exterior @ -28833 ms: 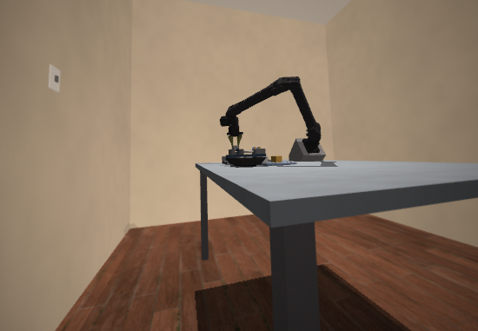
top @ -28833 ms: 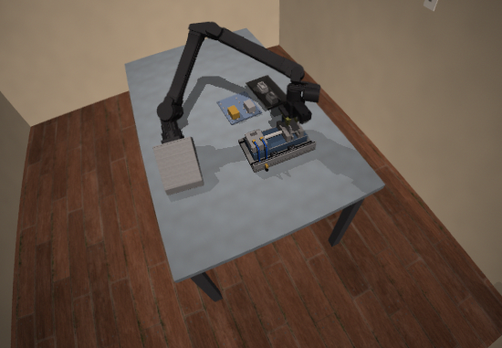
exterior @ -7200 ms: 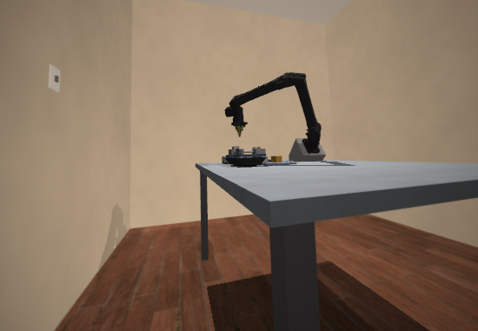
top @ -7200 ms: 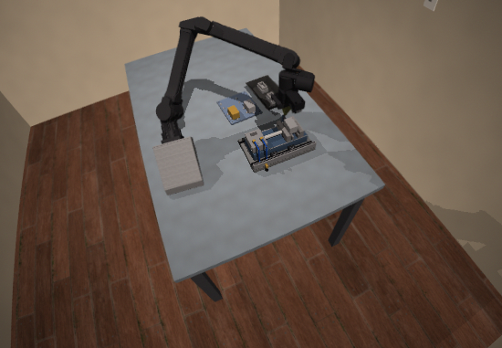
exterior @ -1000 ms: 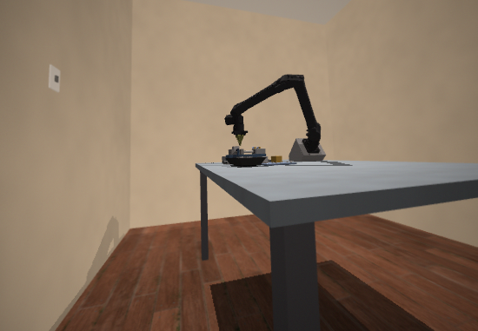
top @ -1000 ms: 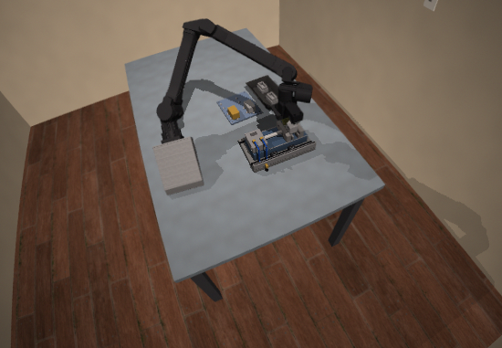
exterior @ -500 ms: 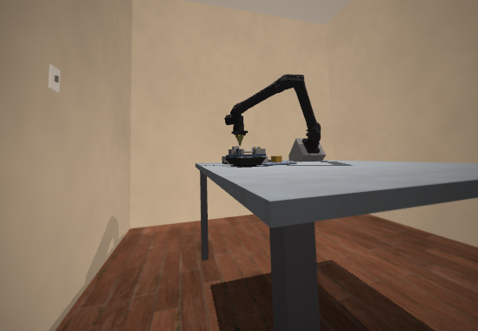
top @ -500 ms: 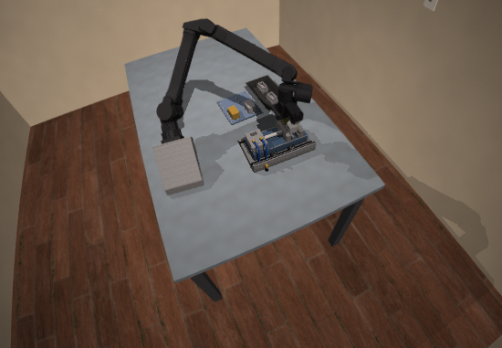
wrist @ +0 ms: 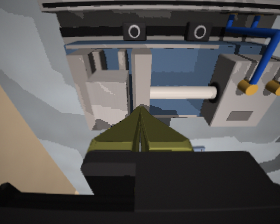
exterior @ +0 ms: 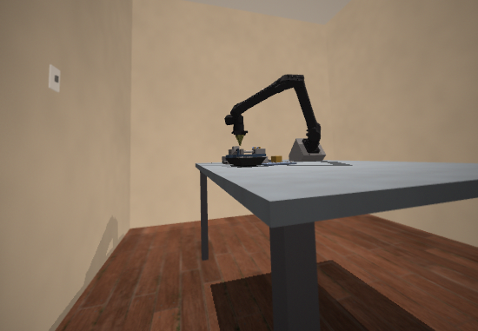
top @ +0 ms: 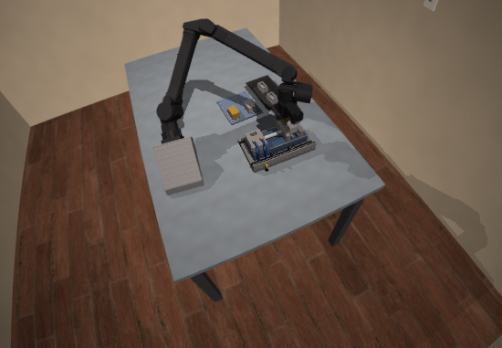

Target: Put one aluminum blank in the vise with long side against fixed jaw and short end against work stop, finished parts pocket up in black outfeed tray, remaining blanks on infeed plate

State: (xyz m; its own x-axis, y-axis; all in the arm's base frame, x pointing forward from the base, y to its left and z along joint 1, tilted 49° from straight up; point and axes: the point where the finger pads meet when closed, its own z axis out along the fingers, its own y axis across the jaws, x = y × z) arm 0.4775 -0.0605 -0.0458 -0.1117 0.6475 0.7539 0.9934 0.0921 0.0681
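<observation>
Right now the blue vise base is 90 mm below my hand and 40 mm behind it. From my hand the other things lie so: yellow brass blank: 240 mm to the left, 180 mm behind, 100 mm below.
</observation>
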